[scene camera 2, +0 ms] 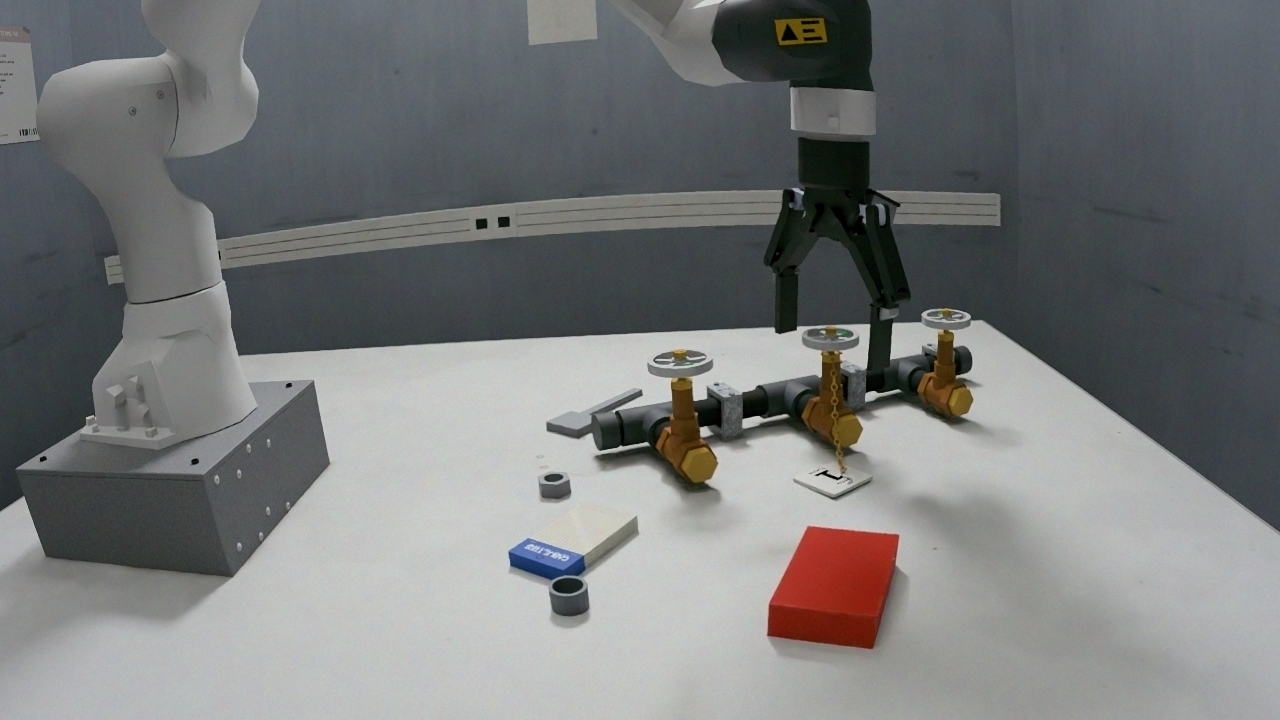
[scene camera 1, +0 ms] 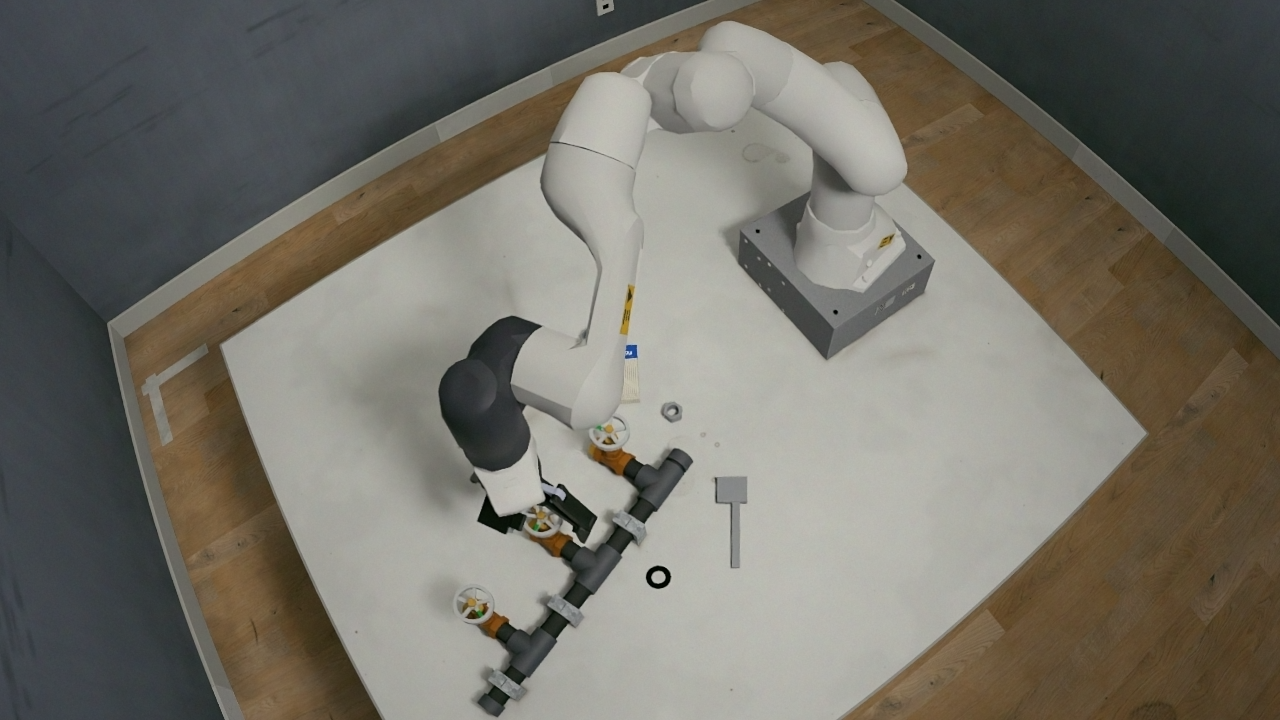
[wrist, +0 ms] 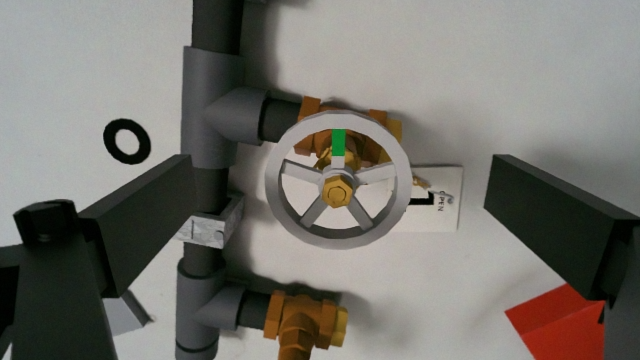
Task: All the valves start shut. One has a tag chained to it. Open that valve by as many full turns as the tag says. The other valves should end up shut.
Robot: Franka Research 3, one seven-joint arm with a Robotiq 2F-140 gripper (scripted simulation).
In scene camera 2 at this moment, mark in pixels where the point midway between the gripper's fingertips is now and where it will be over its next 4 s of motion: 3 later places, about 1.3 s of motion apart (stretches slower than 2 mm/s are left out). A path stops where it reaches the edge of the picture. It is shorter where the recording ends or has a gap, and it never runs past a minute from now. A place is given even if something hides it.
My gripper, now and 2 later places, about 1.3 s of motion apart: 829, 348; 828, 348; 832, 335
